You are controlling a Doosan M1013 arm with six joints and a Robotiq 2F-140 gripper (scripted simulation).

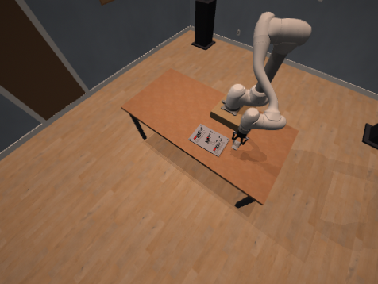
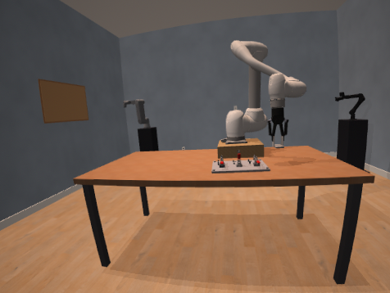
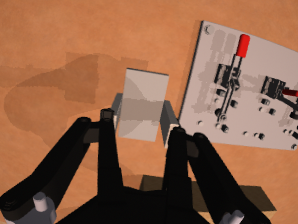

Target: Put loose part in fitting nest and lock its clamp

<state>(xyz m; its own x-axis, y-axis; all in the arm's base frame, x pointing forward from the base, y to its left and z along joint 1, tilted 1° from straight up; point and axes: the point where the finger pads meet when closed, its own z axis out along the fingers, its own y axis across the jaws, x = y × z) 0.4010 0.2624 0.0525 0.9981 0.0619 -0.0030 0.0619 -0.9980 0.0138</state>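
Now: hand 30 mm short of the fixture, 260 mm to the left of it and 150 mm above it. Also, from my hand: loose part: 30 mm below.
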